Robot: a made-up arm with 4 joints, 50 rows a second.
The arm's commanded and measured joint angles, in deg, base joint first. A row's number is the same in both.
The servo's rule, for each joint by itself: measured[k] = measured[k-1] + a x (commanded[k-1-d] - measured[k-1]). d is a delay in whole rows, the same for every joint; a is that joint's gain. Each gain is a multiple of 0.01, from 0.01 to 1. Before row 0 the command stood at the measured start. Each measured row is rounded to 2 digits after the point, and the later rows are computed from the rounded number. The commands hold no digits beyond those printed.
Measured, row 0: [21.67 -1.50 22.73 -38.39]
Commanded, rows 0 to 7: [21.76 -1.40 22.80 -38.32]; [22.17 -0.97 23.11 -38.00]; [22.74 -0.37 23.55 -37.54]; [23.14 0.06 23.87 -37.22]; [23.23 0.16 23.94 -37.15]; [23.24 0.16 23.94 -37.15]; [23.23 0.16 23.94 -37.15]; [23.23 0.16 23.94 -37.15]
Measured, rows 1 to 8: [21.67 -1.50 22.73 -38.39]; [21.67 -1.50 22.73 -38.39]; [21.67 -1.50 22.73 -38.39]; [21.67 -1.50 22.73 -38.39]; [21.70 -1.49 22.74 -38.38]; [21.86 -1.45 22.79 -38.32]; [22.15 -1.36 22.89 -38.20]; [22.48 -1.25 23.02 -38.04]
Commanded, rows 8 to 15: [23.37 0.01 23.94 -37.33]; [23.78 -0.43 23.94 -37.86]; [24.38 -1.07 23.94 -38.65]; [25.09 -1.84 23.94 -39.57]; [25.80 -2.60 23.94 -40.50]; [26.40 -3.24 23.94 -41.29]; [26.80 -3.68 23.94 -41.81]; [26.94 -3.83 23.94 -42.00]
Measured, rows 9 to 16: [22.73 -1.14 23.14 -37.90]; [22.90 -1.04 23.24 -37.78]; [23.01 -0.94 23.33 -37.68]; [23.08 -0.85 23.41 -37.60]; [23.18 -0.78 23.48 -37.56]; [23.38 -0.75 23.54 -37.61]; [23.71 -0.78 23.59 -37.78]; [24.17 -0.86 23.64 -38.07]
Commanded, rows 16 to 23: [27.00 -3.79 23.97 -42.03]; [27.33 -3.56 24.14 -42.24]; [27.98 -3.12 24.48 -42.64]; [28.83 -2.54 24.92 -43.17]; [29.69 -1.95 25.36 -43.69]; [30.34 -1.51 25.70 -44.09]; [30.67 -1.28 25.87 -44.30]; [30.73 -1.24 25.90 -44.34]
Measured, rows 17 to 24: [24.71 -1.00 23.68 -38.46]; [25.27 -1.18 23.71 -38.91]; [25.77 -1.38 23.74 -39.37]; [26.16 -1.58 23.77 -39.79]; [26.44 -1.76 23.80 -40.15]; [26.73 -1.90 23.84 -40.48]; [27.14 -2.00 23.92 -40.83]; [27.70 -2.04 24.05 -41.20]
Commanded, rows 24 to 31: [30.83 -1.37 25.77 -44.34]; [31.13 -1.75 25.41 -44.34]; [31.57 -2.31 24.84 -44.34]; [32.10 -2.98 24.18 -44.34]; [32.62 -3.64 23.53 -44.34]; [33.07 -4.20 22.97 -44.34]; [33.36 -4.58 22.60 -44.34]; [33.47 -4.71 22.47 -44.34]
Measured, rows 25 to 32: [28.36 -2.03 24.22 -41.60]; [29.01 -1.99 24.41 -42.00]; [29.56 -1.93 24.60 -42.37]; [29.95 -1.87 24.77 -42.69]; [30.24 -1.83 24.90 -42.95]; [30.53 -1.82 24.97 -43.17]; [30.87 -1.86 24.95 -43.36]; [31.28 -1.95 24.85 -43.52]
